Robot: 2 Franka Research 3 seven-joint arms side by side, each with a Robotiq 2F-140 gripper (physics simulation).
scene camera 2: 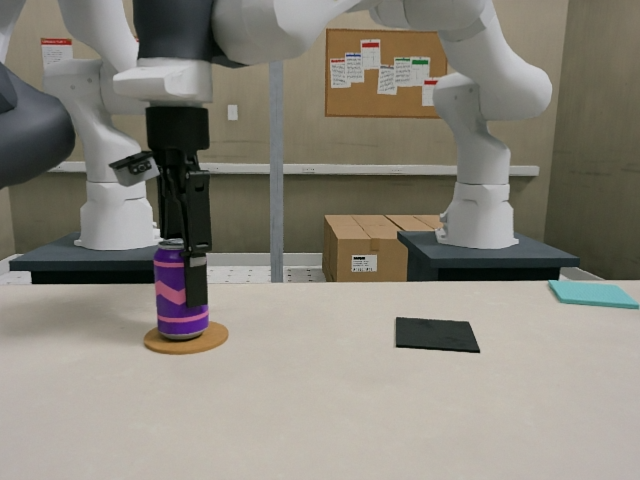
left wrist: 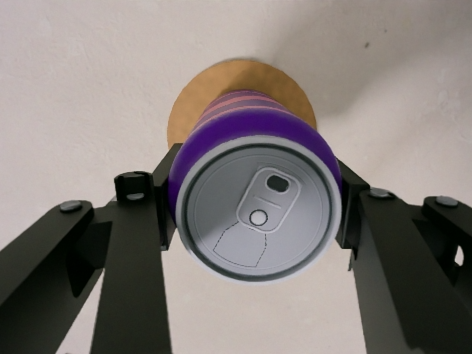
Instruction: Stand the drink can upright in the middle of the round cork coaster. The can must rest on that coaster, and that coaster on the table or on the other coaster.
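Note:
The purple drink can point(scene camera 2: 169, 294) point(left wrist: 255, 122) with pink bands is upright over the round cork coaster point(scene camera 2: 219, 335) point(left wrist: 187, 107), its lid facing up. In scene camera 2 its base is near the coaster's middle and appears to rest on it; a very small gap cannot be ruled out. The coaster lies flat on the table. My left gripper point(scene camera 2: 181, 279) point(left wrist: 246, 165) points down and is shut on the can, with one finger on each side of its upper part. My right gripper does not show in either view.
A black square coaster point(scene camera 2: 435, 334) lies flat on the table point(scene camera 2: 320, 408), to the right of the can. A teal square pad point(scene camera 2: 594, 294) lies at the table's far right edge. Cardboard boxes point(scene camera 2: 341, 248) stand behind the table. A dark arm part point(scene camera 2: 31, 134) is at the upper left.

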